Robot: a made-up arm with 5 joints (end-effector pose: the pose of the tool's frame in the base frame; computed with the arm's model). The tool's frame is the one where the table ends.
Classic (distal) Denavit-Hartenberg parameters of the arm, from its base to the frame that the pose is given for. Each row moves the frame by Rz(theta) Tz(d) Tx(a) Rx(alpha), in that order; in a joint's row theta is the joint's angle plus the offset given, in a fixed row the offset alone. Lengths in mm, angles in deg.
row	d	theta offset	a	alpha
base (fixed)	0	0	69	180
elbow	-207	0	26	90
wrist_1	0	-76.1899	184.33	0
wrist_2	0	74.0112	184.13	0
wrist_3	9	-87.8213	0	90
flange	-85	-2.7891	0	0
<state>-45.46 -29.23 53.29 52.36 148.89</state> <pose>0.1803 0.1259 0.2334 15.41 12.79 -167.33</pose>
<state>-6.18 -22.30 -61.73 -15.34 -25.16</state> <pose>0.0652 0.0086 0.6569 -50.11 163.26 -2.64</pose>
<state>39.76 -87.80 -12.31 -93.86 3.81</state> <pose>-0.1350 0.1814 0.4172 26.94 72.47 -32.80</pose>
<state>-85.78 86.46 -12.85 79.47 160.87</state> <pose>0.0740 0.1904 -0.0389 -43.70 -59.82 -102.44</pose>
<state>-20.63 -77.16 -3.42 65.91 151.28</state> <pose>0.0347 -0.0033 0.4939 -123.48 -60.41 105.63</pose>
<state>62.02 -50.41 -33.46 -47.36 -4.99</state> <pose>0.0173 0.1166 0.6026 65.26 127.41 -30.81</pose>
